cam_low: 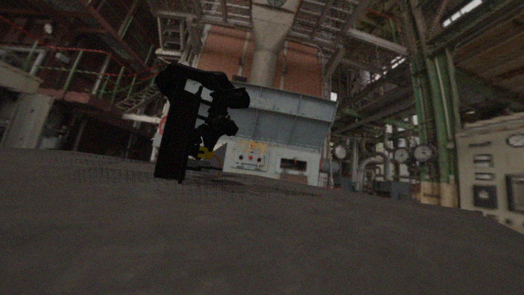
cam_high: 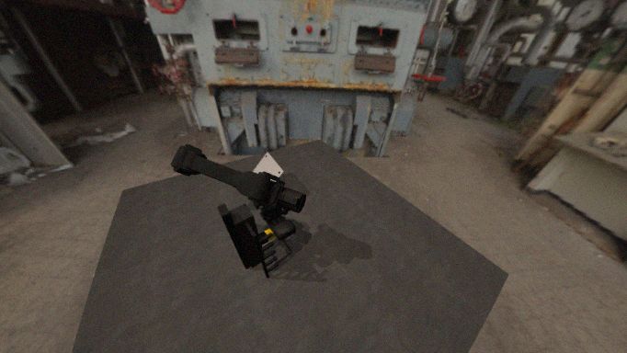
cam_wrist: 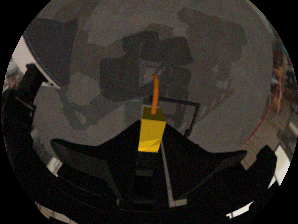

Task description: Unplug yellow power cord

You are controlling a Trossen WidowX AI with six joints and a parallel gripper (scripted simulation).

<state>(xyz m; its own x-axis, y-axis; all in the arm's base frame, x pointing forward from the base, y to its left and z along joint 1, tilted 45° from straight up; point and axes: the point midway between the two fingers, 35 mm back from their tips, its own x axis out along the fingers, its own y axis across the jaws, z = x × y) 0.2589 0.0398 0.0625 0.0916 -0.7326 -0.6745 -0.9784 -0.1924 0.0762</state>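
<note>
My gripper tip is now 30 mm to the left of the yellow plug and 10 mm short of it.
</note>
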